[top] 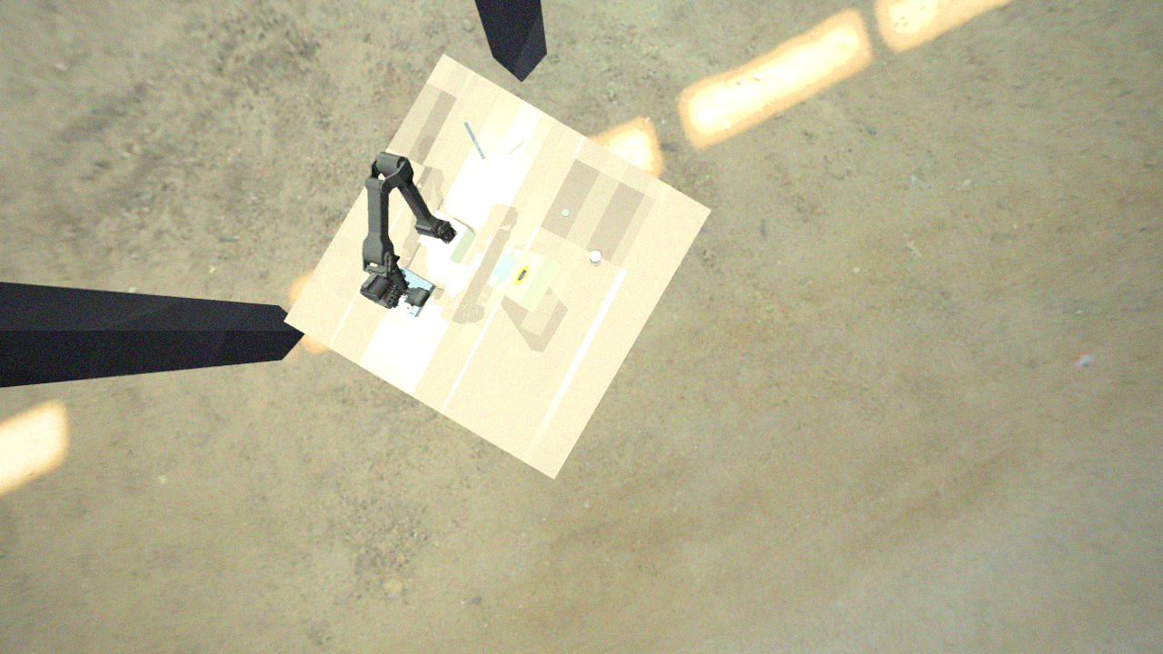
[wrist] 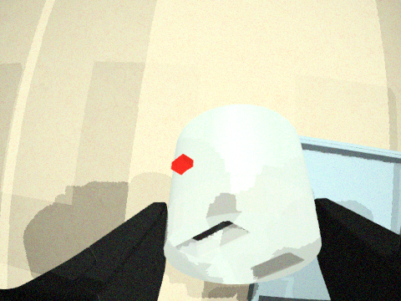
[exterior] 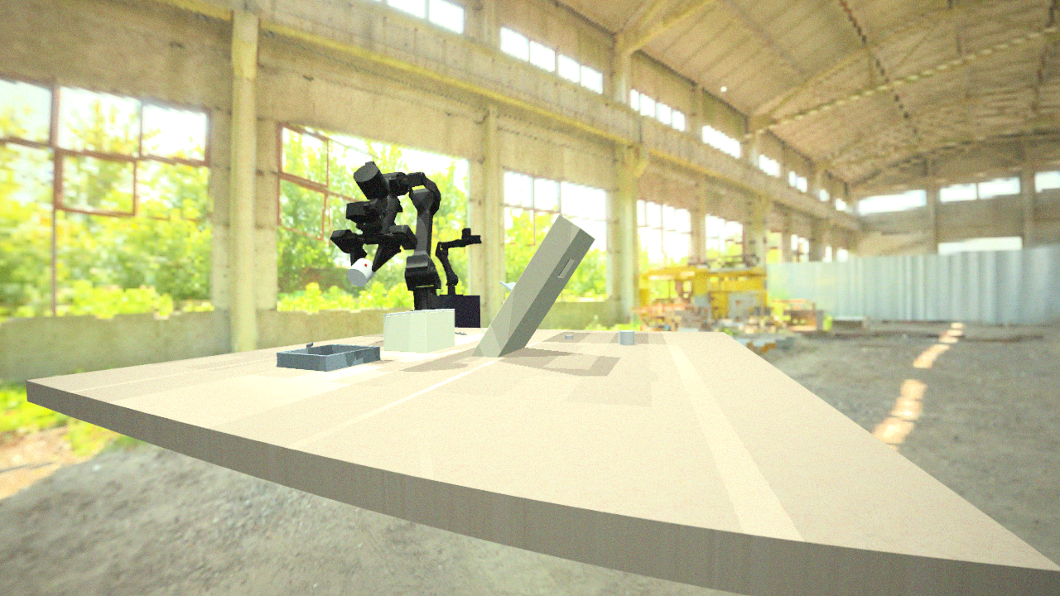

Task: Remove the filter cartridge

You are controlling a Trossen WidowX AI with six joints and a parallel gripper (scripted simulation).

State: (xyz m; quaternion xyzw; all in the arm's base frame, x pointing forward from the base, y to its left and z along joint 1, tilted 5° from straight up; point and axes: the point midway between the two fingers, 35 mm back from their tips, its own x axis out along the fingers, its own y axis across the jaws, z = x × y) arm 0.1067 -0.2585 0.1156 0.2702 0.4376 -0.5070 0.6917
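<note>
Now: gripper tip 11 cm past the blue-grey tray, 1 cm to the left of it and 19 cm above it. From my gripper tip the other things lie so: round filter cartridge: right at my gripper tip; white square: 20 cm behind, 74 cm to the left, 19 cm below; service panel: 22 cm ahead, 34 cm to the left, 4 cm below.
</note>
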